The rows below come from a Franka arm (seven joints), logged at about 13 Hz.
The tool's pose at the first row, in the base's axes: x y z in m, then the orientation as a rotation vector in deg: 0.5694 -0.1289 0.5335 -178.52 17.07 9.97
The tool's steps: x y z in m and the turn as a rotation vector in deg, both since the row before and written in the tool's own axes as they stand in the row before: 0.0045 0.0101 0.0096 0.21 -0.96 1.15; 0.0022 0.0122 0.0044 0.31 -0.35 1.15; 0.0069 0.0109 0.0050 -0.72 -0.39 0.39; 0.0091 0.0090 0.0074 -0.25 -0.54 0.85; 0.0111 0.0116 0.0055 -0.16 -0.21 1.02; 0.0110 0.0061 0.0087 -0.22 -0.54 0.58
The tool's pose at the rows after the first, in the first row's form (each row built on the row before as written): 0.5708 -0.1395 0.5235 -178.02 18.85 11.42; 0.5698 -0.1518 0.5189 -177.52 20.63 11.90; 0.5733 -0.1638 0.5130 -178.10 21.24 12.69; 0.5789 -0.1745 0.5045 178.01 -22.55 -13.59; 0.5858 -0.1884 0.4976 177.57 -24.09 -13.93; 0.5933 -0.1971 0.4875 177.19 -24.94 -14.80
